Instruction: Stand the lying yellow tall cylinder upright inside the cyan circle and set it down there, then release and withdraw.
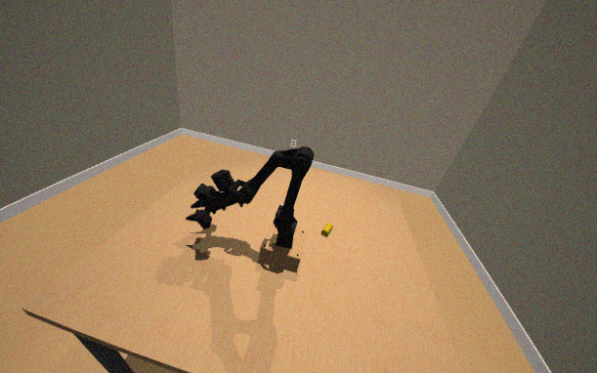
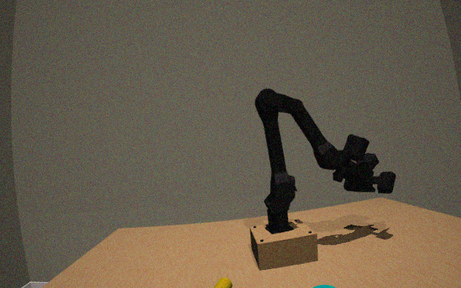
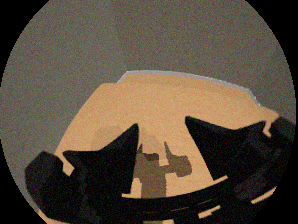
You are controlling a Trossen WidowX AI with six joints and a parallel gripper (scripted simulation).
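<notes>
The yellow tall cylinder is 58 cm to the right of my gripper tip, 17 cm ahead of it and 11 cm below it. Also, from my gripper tip: cyan circle: 38 cm to the right, 24 cm ahead, 13 cm below.
</notes>
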